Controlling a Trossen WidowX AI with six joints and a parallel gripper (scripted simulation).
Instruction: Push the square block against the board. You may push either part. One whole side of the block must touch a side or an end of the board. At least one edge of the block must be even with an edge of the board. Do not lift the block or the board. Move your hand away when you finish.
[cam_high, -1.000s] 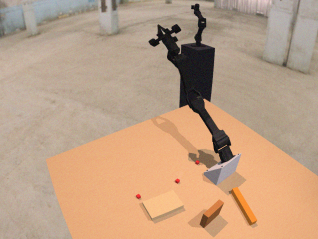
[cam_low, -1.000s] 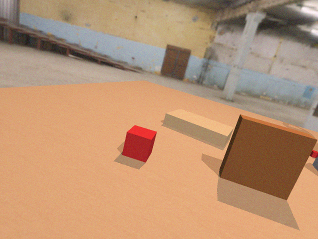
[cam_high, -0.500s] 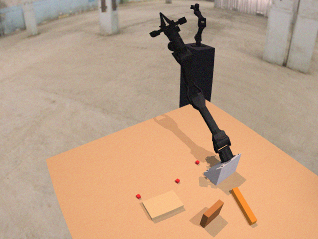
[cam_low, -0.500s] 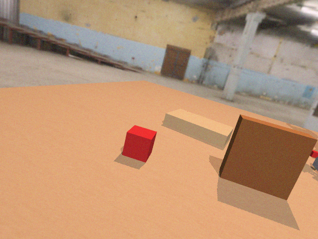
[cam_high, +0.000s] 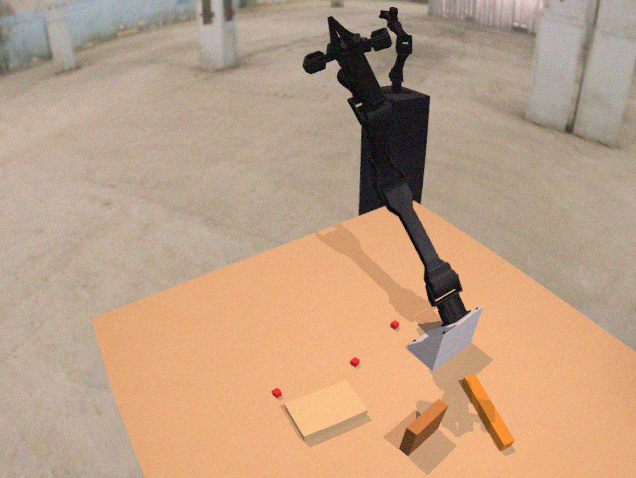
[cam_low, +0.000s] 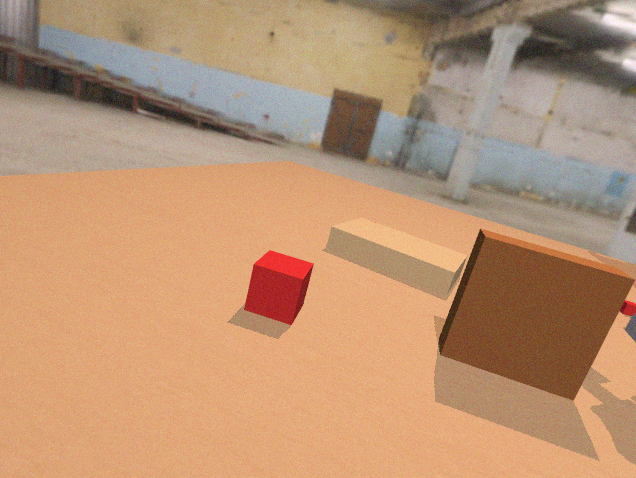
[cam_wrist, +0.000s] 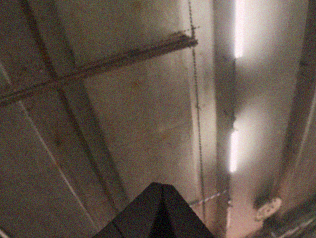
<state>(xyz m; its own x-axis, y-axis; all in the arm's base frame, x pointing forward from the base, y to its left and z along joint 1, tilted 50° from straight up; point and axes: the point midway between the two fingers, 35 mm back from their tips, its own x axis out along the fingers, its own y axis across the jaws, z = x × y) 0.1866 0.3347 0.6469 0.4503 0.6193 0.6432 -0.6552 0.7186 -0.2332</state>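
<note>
The brown square block is 74 cm below my gripper tip, 45 cm to the left of it and 7 cm ahead of it. Also, from my gripper tip: flat tan slab (78 cm below, 26 cm to the left, 19 cm ahead); long orange bar (78 cm below, 52 cm to the left, 10 cm behind).
</note>
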